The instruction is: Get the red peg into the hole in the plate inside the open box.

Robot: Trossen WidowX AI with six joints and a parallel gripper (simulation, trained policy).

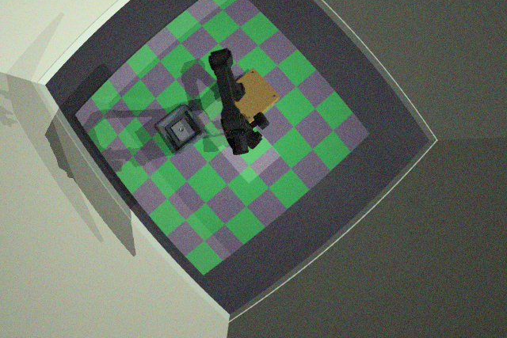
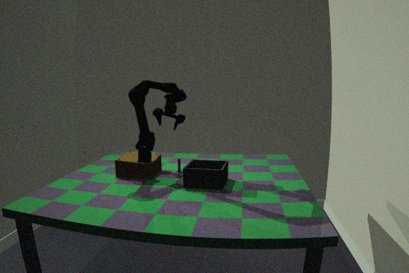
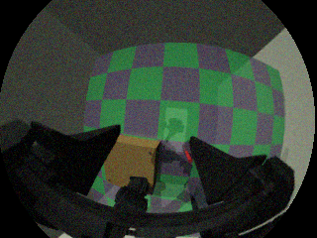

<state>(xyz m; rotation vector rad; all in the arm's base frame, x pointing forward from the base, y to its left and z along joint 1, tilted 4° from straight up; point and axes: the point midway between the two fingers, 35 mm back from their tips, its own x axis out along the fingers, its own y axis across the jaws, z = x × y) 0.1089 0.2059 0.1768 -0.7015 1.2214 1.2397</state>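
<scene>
The red peg lies 20 cm below my gripper tip, 12 cm to the right of it and 7 cm ahead of it. Round my gripper tip: dark box 33 cm to the right, 22 cm ahead, 21 cm below; then grey plate 33 cm to the right, 22 cm ahead, 19 cm below.
</scene>
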